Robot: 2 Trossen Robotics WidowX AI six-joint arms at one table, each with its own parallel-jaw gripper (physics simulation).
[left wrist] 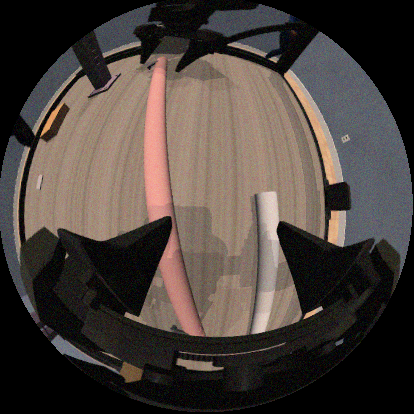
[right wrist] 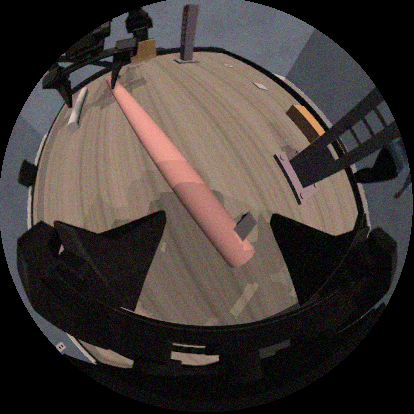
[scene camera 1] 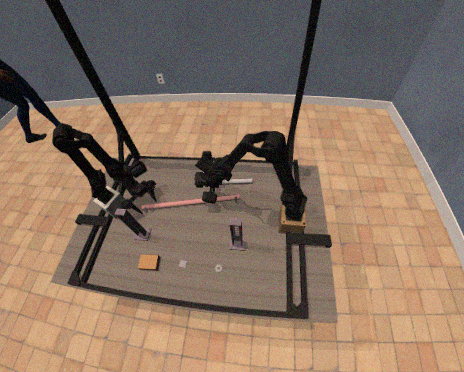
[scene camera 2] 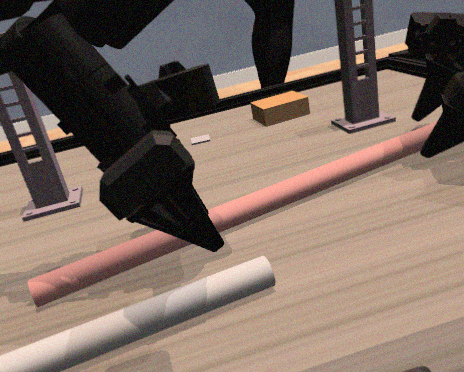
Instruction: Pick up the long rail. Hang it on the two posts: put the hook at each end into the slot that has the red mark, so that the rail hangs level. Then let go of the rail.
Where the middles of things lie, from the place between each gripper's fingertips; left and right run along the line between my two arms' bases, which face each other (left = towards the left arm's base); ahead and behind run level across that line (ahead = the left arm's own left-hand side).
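Labels:
Long pink rail [left wrist: 159, 203]: my right gripper 50 mm past it, 200 mm to the right of it. Counted from my right hand: short white rod [scene camera 2: 97, 337], 360 mm to the left, 190 mm behind; orange block [scene camera 2: 276, 109], 90 mm to the left, 260 mm ahead.
Counted from my left hand: long pink rail, 7 cm to the right, 8 cm ahead, 2 cm below; short white rod, 7 cm behind, 9 cm to the left, 2 cm below; orange block, 18 cm to the right, 38 cm ahead, 2 cm below.

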